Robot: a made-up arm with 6 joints. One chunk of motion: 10 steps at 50 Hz.
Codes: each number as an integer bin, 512 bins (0 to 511) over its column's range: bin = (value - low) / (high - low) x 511, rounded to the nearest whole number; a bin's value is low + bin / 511 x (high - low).
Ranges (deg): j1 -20..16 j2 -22..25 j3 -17..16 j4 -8..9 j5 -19..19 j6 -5..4
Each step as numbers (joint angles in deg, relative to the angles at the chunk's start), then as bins.
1 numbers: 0.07 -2.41 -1.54 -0.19 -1.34 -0.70
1 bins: 285 213 239 235 237 244
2 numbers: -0.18 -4.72 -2.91 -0.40 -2.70 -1.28
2 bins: 281 188 218 228 219 211
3 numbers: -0.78 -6.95 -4.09 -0.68 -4.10 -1.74
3 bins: 273 164 200 220 200 185
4 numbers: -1.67 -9.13 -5.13 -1.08 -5.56 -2.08
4 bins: 260 140 184 208 181 166
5 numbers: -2.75 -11.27 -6.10 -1.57 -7.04 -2.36
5 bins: 245 117 169 193 161 150
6 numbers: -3.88 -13.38 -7.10 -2.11 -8.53 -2.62
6 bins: 229 94 153 177 141 135
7 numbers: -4.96 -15.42 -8.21 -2.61 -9.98 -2.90
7 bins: 213 72 136 162 121 119
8 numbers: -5.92 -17.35 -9.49 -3.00 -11.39 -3.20
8 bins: 200 51 116 150 102 102
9 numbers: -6.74 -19.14 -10.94 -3.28 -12.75 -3.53
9 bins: 188 31 94 142 84 83
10 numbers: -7.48 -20.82 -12.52 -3.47 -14.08 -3.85
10 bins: 178 13 69 136 66 65
